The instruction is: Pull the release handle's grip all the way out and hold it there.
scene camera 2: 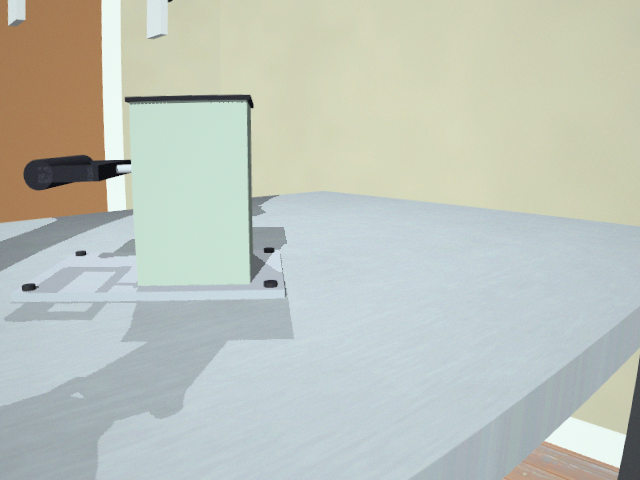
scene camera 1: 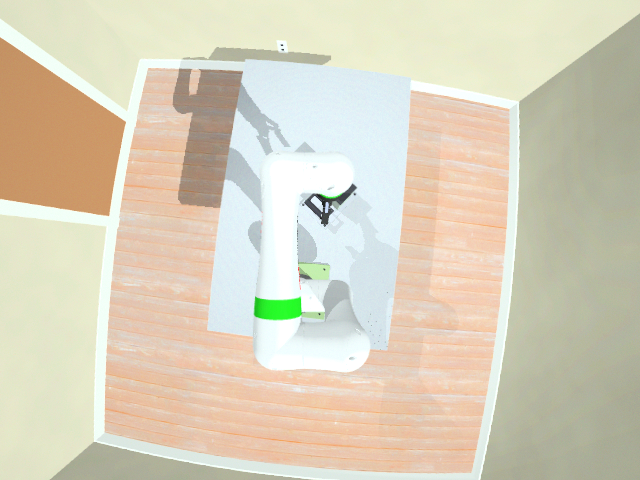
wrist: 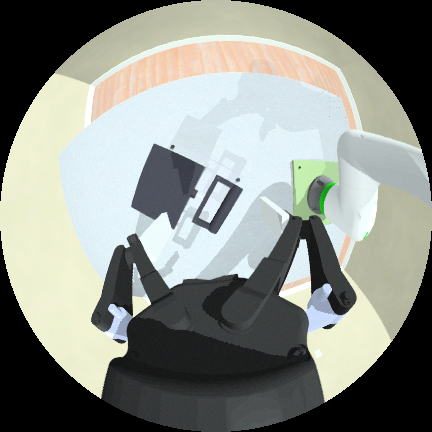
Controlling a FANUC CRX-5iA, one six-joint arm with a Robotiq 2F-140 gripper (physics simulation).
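The release handle's box (scene camera 2: 191,191) is pale green, with a dark lid (scene camera 1: 349,194) (wrist: 162,182). Its black frame-shaped grip (scene camera 1: 312,210) (scene camera 2: 57,171) (wrist: 228,209) stands out at one side on a short pale rod (scene camera 2: 124,168). In scene camera 1 the arm's wrist hides much of the box. My gripper (scene camera 2: 86,18) (wrist: 213,214) is wide open and empty, above the box and the grip, with its fingertips higher than the lid. In the wrist view the grip shows between the two pale finger pads, well below them and not touched.
The box stands on a pale plate (scene camera 2: 77,296) with dark bolts, on the grey table (scene camera 1: 330,103) (scene camera 2: 413,268). The arm (scene camera 1: 279,232) (wrist: 385,155) rises from a green base plate (scene camera 1: 315,268) (wrist: 310,169). A wall stands beyond the table's far edge.
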